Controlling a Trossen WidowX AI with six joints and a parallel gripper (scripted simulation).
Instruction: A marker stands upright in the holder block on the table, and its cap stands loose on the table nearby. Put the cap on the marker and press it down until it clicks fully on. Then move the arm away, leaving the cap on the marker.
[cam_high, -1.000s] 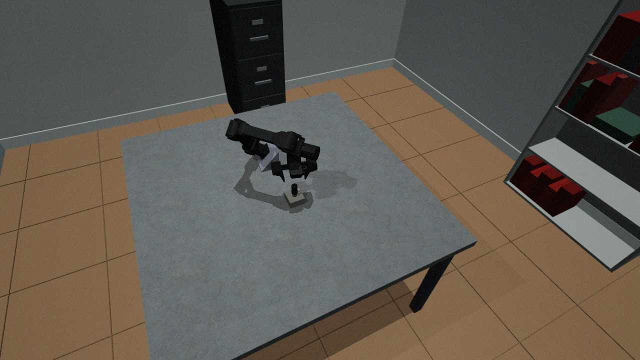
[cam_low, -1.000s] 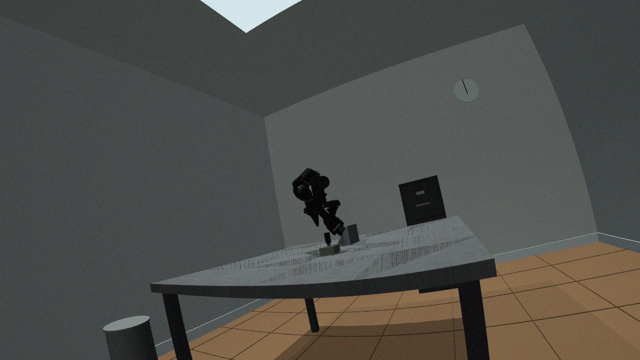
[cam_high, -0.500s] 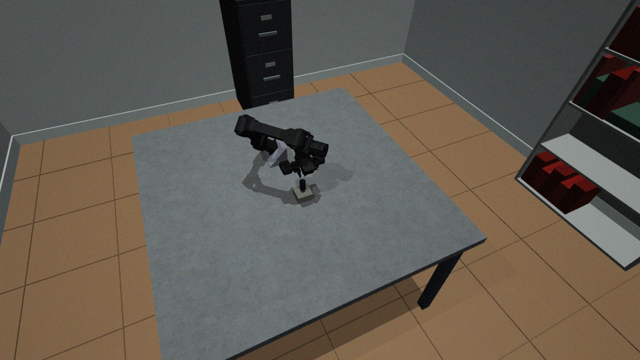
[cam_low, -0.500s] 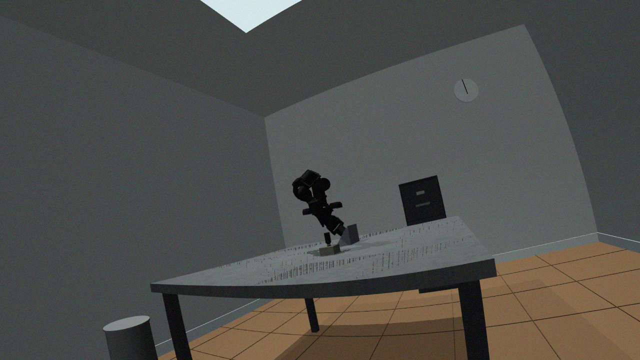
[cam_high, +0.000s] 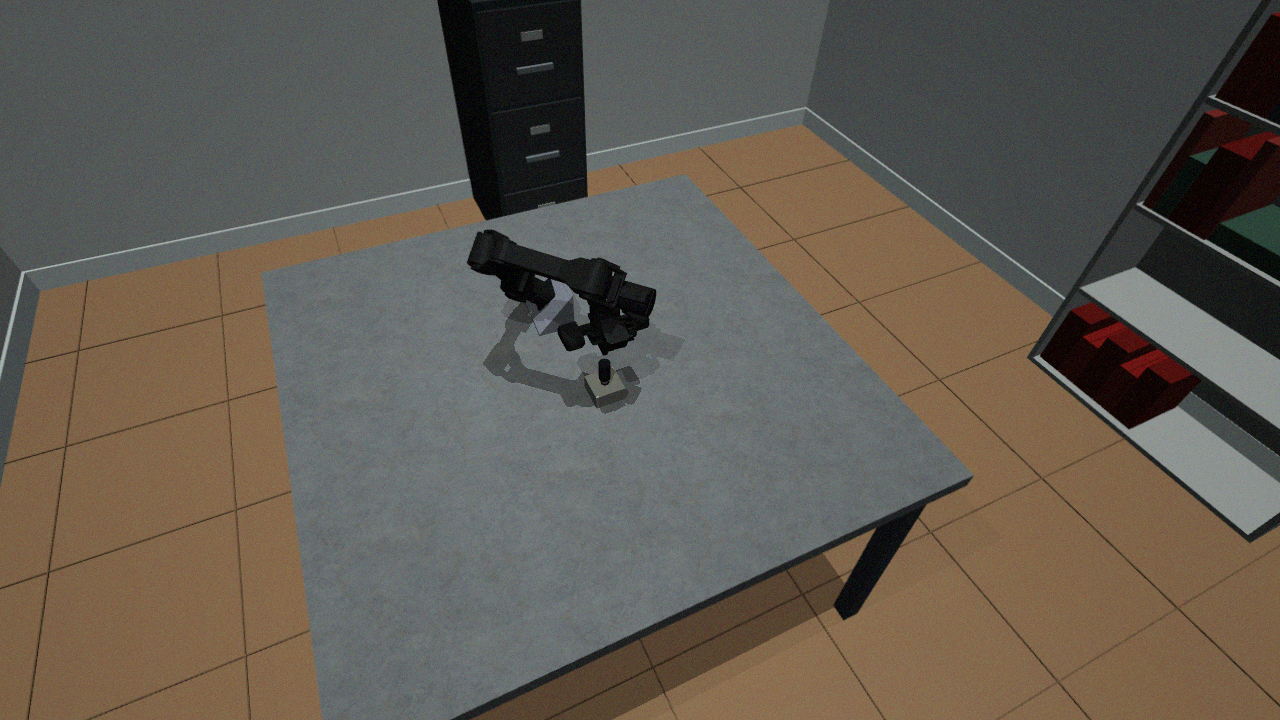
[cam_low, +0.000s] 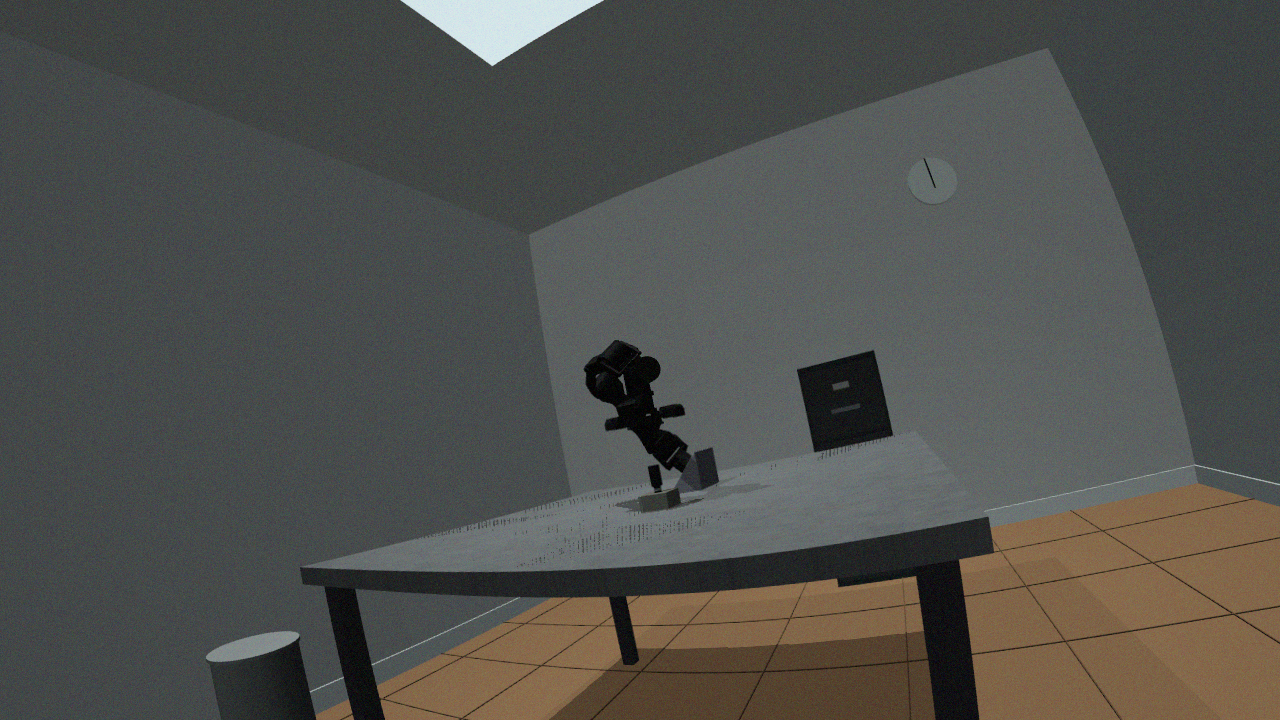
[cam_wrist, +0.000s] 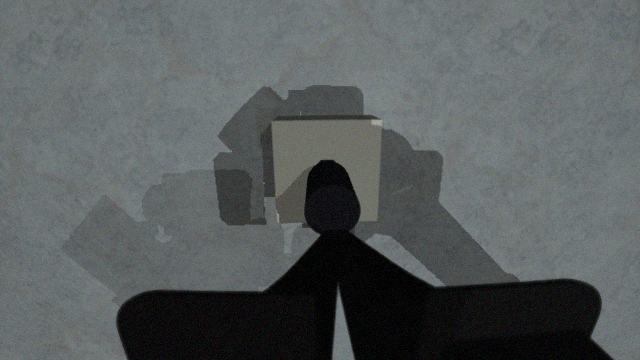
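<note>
My gripper tip is 50 mm above the dark cap. From my gripper tip the other things lie so: holder block 110 mm below.
</note>
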